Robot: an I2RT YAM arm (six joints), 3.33 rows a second.
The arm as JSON. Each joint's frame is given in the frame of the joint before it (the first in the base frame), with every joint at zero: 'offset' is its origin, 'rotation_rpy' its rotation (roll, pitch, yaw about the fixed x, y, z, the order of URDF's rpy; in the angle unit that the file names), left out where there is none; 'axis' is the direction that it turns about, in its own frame. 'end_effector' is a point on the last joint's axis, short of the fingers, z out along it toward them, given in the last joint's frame.
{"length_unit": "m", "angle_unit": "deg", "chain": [
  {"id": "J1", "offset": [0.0, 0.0, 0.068], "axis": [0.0, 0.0, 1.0]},
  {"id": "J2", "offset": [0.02, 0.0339, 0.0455], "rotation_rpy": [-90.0, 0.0, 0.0], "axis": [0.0, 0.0, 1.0]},
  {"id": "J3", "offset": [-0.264, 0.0, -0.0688], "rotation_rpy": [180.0, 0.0, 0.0], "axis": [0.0, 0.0, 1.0]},
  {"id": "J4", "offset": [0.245, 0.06, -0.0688], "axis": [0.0, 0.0, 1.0]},
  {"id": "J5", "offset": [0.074, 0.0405, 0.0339], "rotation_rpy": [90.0, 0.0, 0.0], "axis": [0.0, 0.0, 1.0]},
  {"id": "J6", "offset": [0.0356, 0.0, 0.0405], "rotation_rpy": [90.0, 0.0, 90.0], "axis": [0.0, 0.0, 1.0]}
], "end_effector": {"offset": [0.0, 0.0, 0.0], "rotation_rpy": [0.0, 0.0, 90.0]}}
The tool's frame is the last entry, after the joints.
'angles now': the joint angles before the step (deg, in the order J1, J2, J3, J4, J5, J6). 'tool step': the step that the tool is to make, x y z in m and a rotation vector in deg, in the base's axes. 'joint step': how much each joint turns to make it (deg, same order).
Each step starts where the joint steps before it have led.
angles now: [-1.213 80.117 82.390 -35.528 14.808 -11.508]
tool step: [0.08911 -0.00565 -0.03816 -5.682 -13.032 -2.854]
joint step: [-0.131 14.905 -0.199 29.398 4.809 -3.803]
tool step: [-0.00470 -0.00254 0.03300 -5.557 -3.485 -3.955]
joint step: [0.066 -1.049 4.132 0.130 5.399 -4.459]
